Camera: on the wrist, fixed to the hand. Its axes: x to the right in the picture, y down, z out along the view.
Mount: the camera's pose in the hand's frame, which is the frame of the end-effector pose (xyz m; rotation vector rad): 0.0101 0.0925 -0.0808 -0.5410 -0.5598 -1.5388
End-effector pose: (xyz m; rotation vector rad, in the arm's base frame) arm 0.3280 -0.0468 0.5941 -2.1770 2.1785 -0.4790
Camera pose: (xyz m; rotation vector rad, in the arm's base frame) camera 0.2191 -0.0428 0.6516 2.8805 -0.0450 -0.6845
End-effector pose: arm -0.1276 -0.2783 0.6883 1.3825 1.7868 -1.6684
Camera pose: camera -0.0289 -0.2163 0.6482 0.9100 -2.5950 1.4398
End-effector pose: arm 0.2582 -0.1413 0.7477 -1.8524 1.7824 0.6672
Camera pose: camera 0.1674 -0.2043 0.8023 -2.3094 -0.3997 0.8348
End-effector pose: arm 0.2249 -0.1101 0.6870 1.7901 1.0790 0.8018
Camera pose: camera 0.1928 -0.0953 0.8050 0.3238 1.2648 -0.3455
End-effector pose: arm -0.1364 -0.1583 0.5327 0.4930 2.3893 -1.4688
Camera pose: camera -0.1109 -0.0455 0.4900 1.9151 -2.3223 0.8635
